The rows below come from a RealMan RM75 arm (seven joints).
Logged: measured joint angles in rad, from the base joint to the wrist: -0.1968 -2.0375 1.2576 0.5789 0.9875 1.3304 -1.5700; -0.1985 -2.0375 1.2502 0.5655 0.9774 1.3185 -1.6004; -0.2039 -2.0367 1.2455 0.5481 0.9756 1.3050 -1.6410; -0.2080 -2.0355 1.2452 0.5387 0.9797 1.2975 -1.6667; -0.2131 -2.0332 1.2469 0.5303 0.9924 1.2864 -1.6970; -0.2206 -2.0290 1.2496 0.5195 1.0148 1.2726 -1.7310; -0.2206 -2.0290 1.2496 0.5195 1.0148 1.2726 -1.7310; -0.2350 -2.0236 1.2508 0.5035 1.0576 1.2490 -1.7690; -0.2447 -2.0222 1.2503 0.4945 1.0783 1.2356 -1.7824; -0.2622 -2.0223 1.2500 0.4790 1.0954 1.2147 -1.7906; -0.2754 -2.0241 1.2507 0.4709 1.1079 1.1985 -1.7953
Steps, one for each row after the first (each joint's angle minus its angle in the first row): -0.0017 0.0000 -0.0074 -0.0134 -0.0101 -0.0119 -0.0304; -0.0071 0.0008 -0.0121 -0.0308 -0.0119 -0.0254 -0.0710; -0.0112 0.0020 -0.0124 -0.0402 -0.0078 -0.0329 -0.0967; -0.0163 0.0043 -0.0107 -0.0486 0.0049 -0.0440 -0.1270; -0.0238 0.0085 -0.0080 -0.0594 0.0273 -0.0578 -0.1610; -0.0238 0.0085 -0.0080 -0.0594 0.0273 -0.0578 -0.1610; -0.0382 0.0139 -0.0068 -0.0754 0.0701 -0.0814 -0.1990; -0.0479 0.0153 -0.0073 -0.0844 0.0908 -0.0948 -0.2124; -0.0654 0.0152 -0.0076 -0.0999 0.1079 -0.1157 -0.2206; -0.0786 0.0134 -0.0069 -0.1080 0.1204 -0.1319 -0.2253
